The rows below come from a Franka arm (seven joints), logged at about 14 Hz.
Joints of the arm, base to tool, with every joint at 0 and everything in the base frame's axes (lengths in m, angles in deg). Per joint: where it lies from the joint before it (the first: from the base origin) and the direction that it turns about. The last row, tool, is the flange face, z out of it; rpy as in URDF.
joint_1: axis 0 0 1 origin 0 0 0.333
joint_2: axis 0 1 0 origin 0 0 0
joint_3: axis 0 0 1 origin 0 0 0.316
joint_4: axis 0 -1 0 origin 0.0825 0 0
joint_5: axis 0 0 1 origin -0.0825 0 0.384
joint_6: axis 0 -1 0 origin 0 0 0
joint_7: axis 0 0 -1 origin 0.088 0 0
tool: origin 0 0 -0.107 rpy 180 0 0
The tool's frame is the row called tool.
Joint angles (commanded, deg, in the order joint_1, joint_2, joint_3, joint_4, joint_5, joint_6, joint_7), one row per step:
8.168 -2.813 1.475 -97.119 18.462 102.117 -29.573
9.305 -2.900 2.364 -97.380 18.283 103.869 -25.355
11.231 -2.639 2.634 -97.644 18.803 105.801 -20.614
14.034 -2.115 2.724 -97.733 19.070 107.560 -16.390
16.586 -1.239 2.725 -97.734 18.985 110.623 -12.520
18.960 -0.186 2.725 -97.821 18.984 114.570 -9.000
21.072 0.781 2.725 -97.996 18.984 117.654 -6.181
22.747 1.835 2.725 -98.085 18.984 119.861 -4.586
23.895 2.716 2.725 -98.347 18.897 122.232 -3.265
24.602 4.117 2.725 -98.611 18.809 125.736 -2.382
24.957 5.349 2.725 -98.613 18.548 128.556 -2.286
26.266 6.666 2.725 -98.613 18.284 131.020 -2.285
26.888 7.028 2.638 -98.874 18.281 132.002 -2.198
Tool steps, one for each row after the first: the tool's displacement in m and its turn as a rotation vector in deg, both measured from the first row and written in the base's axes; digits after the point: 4 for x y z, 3 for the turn. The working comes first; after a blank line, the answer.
Tool pose at each row, in the base's axes (x y z in m, rotation vector in deg; the steps are taken from these numbers as rounded here):
0.5456 0.1207 0.6164 -154.487 -51.022 -15.457
0.5433 0.1393 0.6179 -155.366 -47.621 -16.309
0.5418 0.1605 0.6166 -155.539 -43.204 -16.763
0.5382 0.1883 0.6139 -155.310 -40.557 -16.694
0.5383 0.2128 0.6107 -155.255 -37.723 -18.205
0.5398 0.2360 0.6066 -154.834 -34.776 -20.612
0.5394 0.2569 0.6009 -154.330 -32.671 -21.987
0.5393 0.2741 0.5934 -153.888 -31.910 -22.563
0.5404 0.2859 0.5864 -153.593 -30.844 -23.595
0.5468 0.2944 0.5760 -153.248 -29.406 -25.692
0.5533 0.2993 0.5682 -152.999 -28.967 -27.826
0.5542 0.3137 0.5588 -152.504 -30.027 -29.135
0.5534 0.3192 0.5544 -152.308 -30.275 -29.468

-0.0023 0.0186 0.0015 0.410 -0.125 -2.473
-0.0038 0.0398 0.0002 1.649 0.320 -5.366
-0.0074 0.0676 -0.0025 2.609 0.874 -6.994
-0.0073 0.0921 -0.0057 3.624 0.327 -8.974
-0.0058 0.1153 -0.0098 5.059 -0.774 -11.049
-0.0062 0.1362 -0.0155 6.198 -1.301 -12.459
-0.0063 0.1534 -0.0230 6.855 -1.501 -12.918
-0.0052 0.1652 -0.0300 7.485 -2.007 -13.667
0.0012 0.1737 -0.0404 8.327 -3.210 -14.771
0.0077 0.1786 -0.0482 8.823 -4.619 -15.236
0.0086 0.1930 -0.0576 9.130 -5.625 -14.551
0.0078 0.1985 -0.0620 9.277 -5.866 -14.375

